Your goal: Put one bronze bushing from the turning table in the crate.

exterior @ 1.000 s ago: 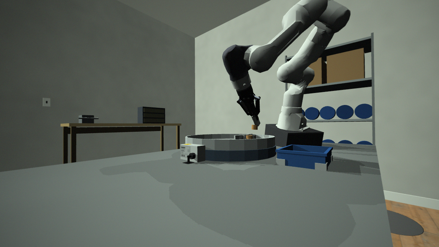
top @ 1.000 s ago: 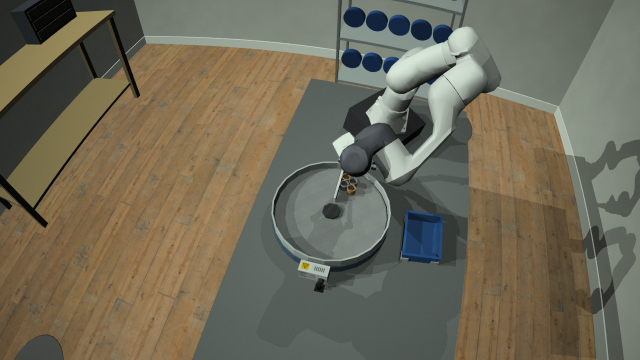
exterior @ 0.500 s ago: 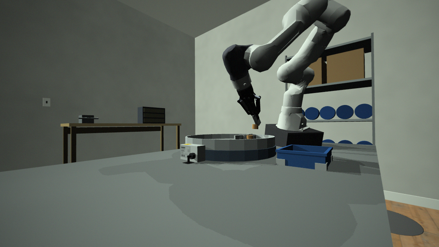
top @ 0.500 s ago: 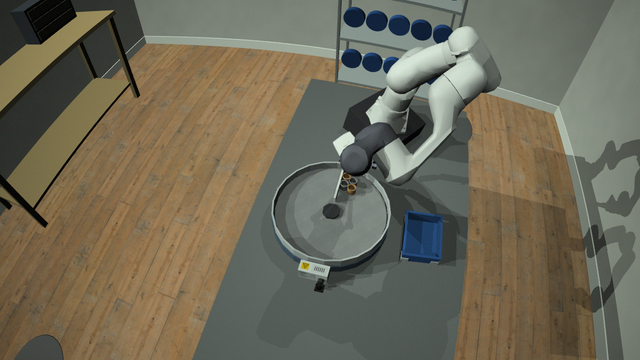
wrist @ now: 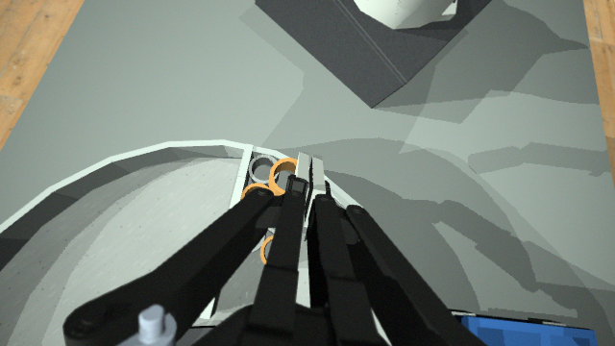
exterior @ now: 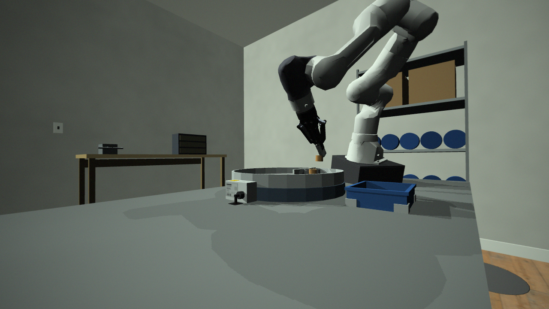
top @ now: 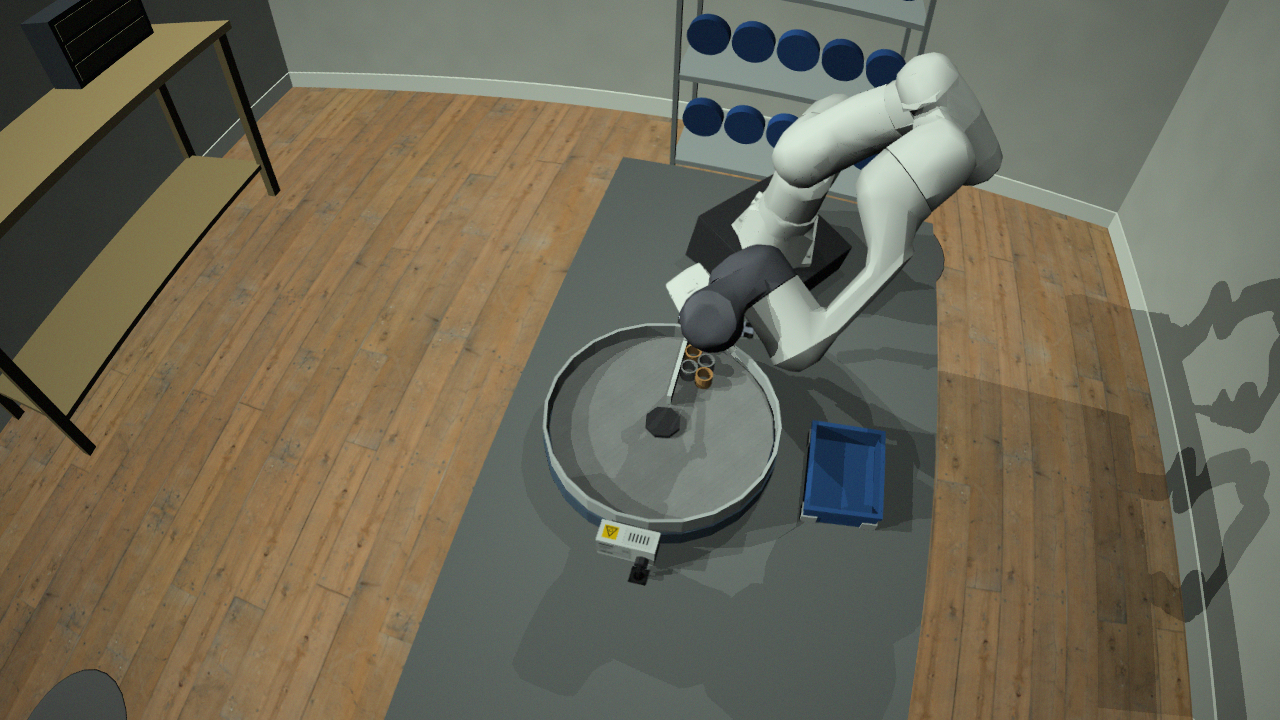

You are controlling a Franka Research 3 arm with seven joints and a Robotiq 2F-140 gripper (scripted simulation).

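Right now the blue crate is 100 mm ahead of my hand, 310 mm to the left of it and 140 mm below it. From my hand the other things lie so: round turning table 170 mm ahead, 30 mm to the right, 110 mm below.
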